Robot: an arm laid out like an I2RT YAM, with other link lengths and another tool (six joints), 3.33 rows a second.
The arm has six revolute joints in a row. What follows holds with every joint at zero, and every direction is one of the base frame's.
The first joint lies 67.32 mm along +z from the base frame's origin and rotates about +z.
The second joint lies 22 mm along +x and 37.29 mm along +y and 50.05 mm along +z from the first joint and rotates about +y.
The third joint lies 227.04 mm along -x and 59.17 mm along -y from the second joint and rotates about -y.
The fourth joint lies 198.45 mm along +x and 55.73 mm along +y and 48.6 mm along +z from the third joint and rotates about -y.
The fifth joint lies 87.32 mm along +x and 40 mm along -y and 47.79 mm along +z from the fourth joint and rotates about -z.
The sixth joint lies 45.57 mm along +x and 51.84 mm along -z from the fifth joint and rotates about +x.
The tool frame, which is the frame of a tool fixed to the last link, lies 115 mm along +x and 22 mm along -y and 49 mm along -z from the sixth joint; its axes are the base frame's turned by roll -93.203, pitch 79.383 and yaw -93.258 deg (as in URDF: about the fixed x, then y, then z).
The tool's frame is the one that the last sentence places.
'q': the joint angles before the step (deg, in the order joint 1, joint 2, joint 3, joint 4, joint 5, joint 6). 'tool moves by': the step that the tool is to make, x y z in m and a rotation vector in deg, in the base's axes. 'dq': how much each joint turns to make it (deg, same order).
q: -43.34 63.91 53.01 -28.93 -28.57 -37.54
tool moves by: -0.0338 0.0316 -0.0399 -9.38 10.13 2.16
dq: 10.27 -11.28 -12.69 -2.62 15.12 -5.12
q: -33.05 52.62 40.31 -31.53 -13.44 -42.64
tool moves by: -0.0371 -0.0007 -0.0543 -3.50 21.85 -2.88
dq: 7.21 11.23 -1.75 -4.52 16.97 -0.45
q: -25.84 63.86 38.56 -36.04 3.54 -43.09
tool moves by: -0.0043 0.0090 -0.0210 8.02 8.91 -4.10
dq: 0.03 13.30 7.18 -5.66 -1.48 5.10
